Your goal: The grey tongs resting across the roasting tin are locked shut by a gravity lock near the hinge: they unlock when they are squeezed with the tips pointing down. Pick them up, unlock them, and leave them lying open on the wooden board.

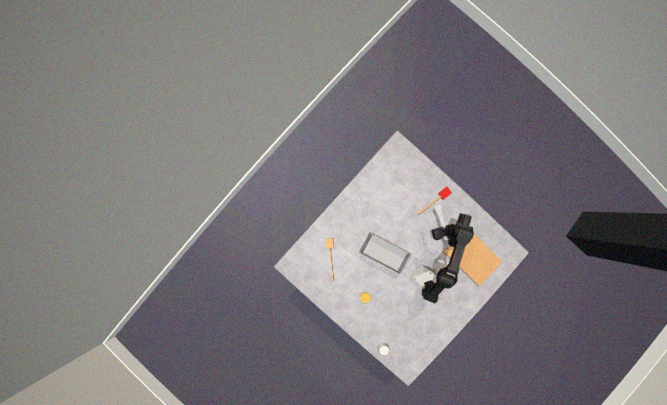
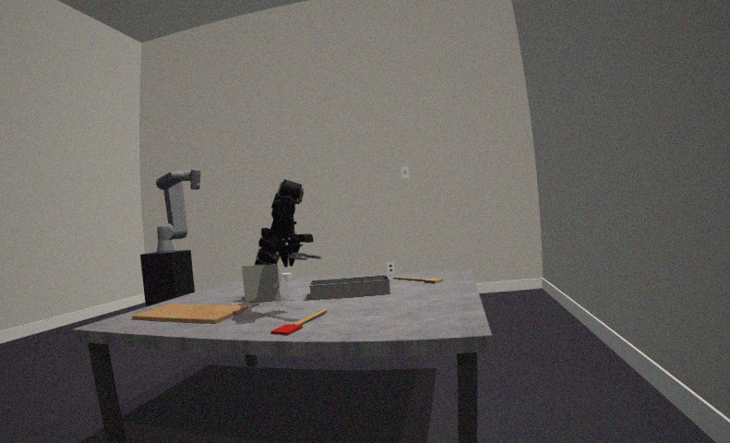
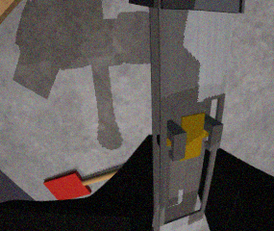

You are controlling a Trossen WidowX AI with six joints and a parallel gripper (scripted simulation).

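My gripper tip is now 380 mm past the wooden board, 150 mm above it and 30 mm to the left of it. Also, from my gripper tip: roasting tin (340 mm to the left, 130 mm below, 130 mm ahead); yellow lock piece (40 mm above, 20 mm behind, 10 mm to the left); red spatula (180 mm to the right, 150 mm below, 80 mm ahead).
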